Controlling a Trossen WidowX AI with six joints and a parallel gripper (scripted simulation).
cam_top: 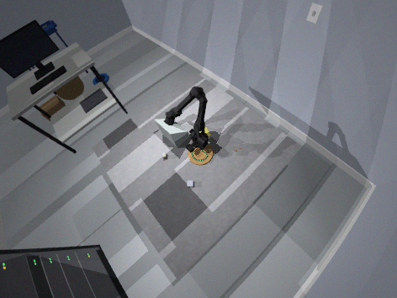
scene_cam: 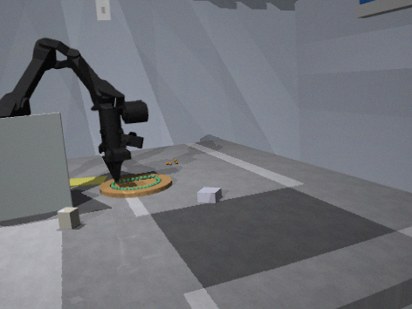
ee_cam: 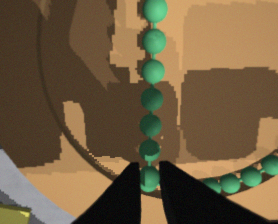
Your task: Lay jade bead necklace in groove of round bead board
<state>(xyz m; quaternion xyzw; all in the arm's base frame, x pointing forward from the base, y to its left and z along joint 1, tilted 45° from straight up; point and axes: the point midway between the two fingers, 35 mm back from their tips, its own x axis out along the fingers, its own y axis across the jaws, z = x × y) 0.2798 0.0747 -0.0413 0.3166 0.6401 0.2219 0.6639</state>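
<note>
My gripper tip is now 60 mm past the yellow sheet, 130 mm to the right of it and 20 mm above it. The rest, counted from my gripper tip: grey cube (150 mm ahead, 270 mm to the right, 10 mm below); beige cube (170 mm behind, 230 mm to the right).
</note>
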